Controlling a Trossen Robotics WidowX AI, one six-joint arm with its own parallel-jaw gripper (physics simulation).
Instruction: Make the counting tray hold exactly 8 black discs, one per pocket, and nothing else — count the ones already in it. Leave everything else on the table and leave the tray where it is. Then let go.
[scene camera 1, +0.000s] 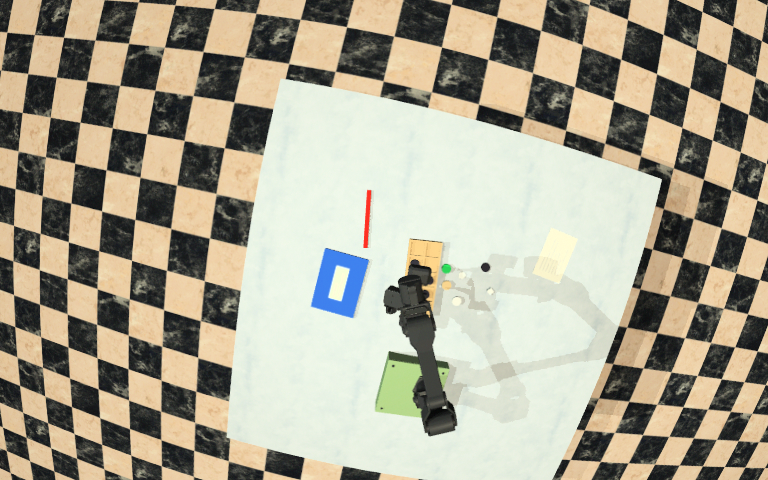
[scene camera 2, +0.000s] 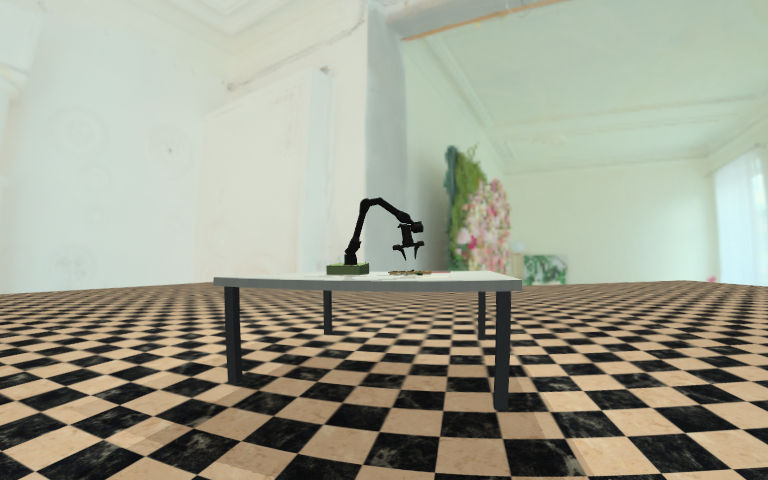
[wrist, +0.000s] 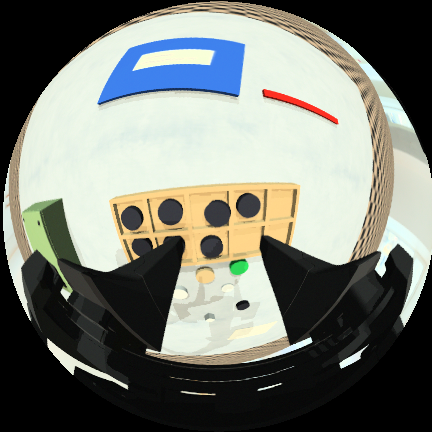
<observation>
I see my gripper (scene camera 1: 414, 285) and a tan counting tray (scene camera 1: 428, 253).
The tan counting tray shows as well in the wrist view (wrist: 240, 236). My gripper also shows in the wrist view (wrist: 221, 241).
</observation>
